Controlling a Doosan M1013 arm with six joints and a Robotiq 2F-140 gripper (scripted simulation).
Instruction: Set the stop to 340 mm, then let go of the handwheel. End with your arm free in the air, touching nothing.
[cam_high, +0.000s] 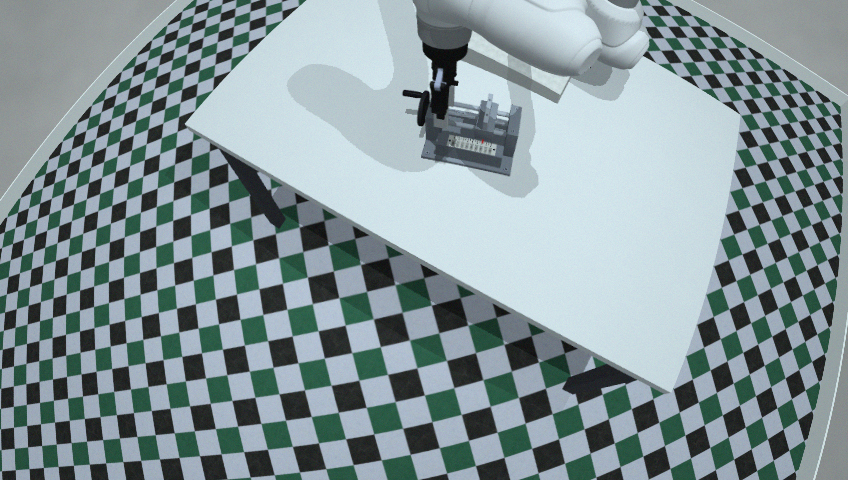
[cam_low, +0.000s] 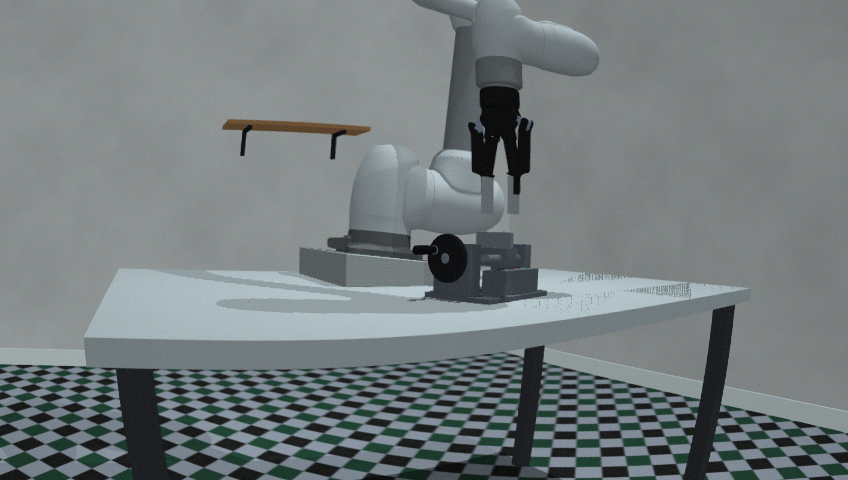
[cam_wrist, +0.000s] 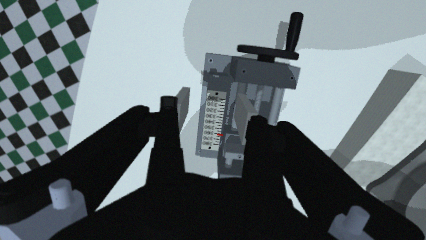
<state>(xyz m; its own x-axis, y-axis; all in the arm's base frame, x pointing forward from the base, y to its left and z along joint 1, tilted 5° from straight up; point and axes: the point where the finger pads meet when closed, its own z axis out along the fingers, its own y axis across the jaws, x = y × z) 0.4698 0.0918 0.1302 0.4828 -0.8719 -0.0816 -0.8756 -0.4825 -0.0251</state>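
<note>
Now: hand 11 cm to the left of the black handwheel, 10 cm above it and 4 cm past it. Round my hand: sliding stop block 10 cm below, 9 cm behind, 4 cm to the left.
</note>
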